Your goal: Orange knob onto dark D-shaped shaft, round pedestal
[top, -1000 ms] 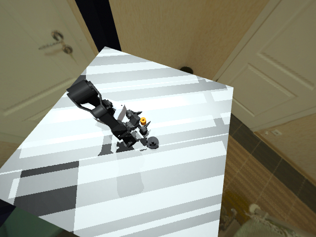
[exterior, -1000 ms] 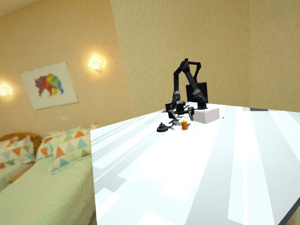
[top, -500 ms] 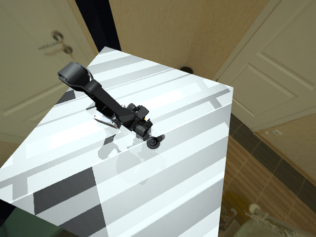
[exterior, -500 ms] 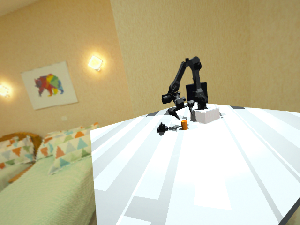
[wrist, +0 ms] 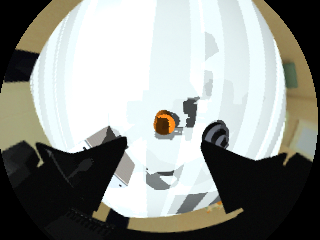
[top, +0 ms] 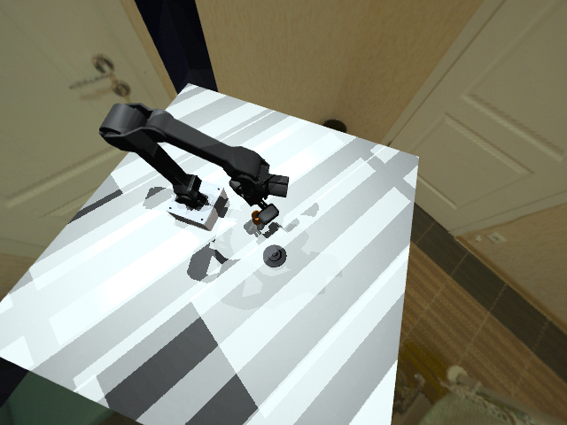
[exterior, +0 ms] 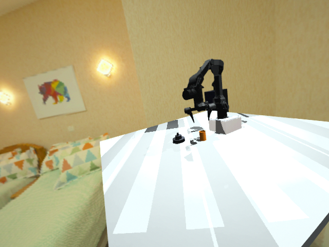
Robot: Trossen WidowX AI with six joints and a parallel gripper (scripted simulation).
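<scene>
My gripper tip is 9 cm above the orange knob. Round my gripper tip: dark round pedestal 12 cm ahead, 11 cm to the right, 9 cm below.
</scene>
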